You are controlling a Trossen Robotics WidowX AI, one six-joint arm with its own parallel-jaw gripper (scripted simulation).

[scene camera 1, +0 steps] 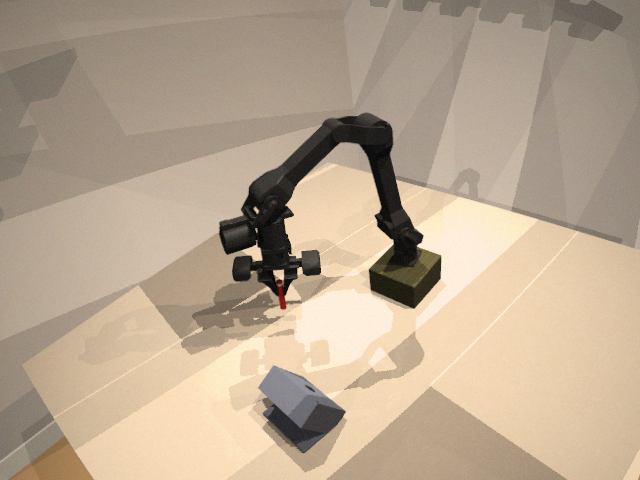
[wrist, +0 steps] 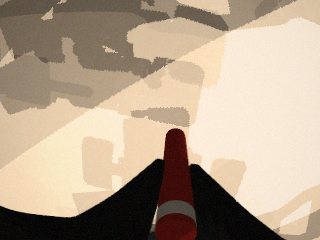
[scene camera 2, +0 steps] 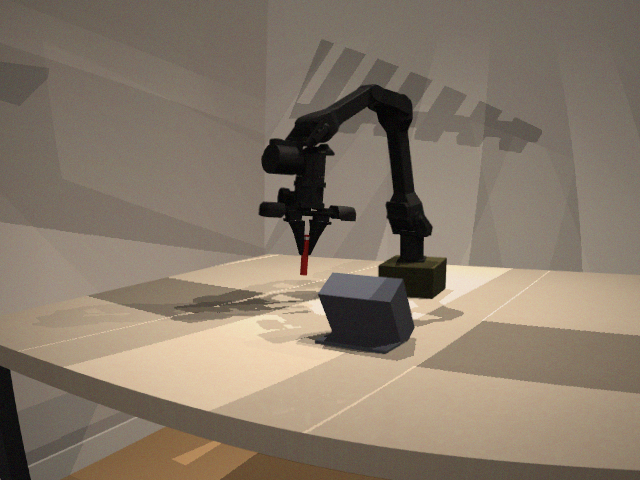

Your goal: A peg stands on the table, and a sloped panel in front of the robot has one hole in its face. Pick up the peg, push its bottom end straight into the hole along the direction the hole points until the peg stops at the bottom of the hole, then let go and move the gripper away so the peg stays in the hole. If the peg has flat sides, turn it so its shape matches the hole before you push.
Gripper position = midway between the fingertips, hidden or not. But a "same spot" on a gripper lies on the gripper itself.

gripper: scene camera 1; wrist 175,169; scene camera 2
same spot on gripper: (scene camera 2: 318,223) = (scene camera 1: 284,280)
